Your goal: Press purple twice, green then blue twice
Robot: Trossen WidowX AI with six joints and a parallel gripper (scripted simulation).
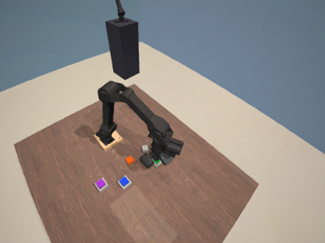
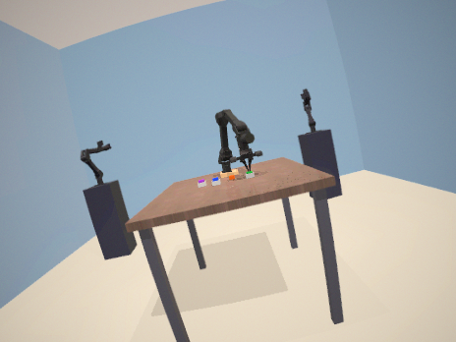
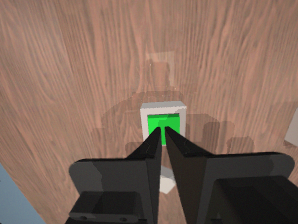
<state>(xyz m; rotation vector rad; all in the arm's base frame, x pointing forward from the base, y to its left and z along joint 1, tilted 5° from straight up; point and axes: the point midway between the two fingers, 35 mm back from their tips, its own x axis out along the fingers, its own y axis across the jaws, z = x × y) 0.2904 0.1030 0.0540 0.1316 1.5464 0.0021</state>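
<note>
Right now my gripper tip is 1 cm above the green button. The rest, counted from my gripper tip: orange block 11 cm behind, 10 cm to the right, 2 cm below; grey block 10 cm behind, 1 cm to the left, 2 cm below; blue button 4 cm behind, 20 cm to the right.
</note>
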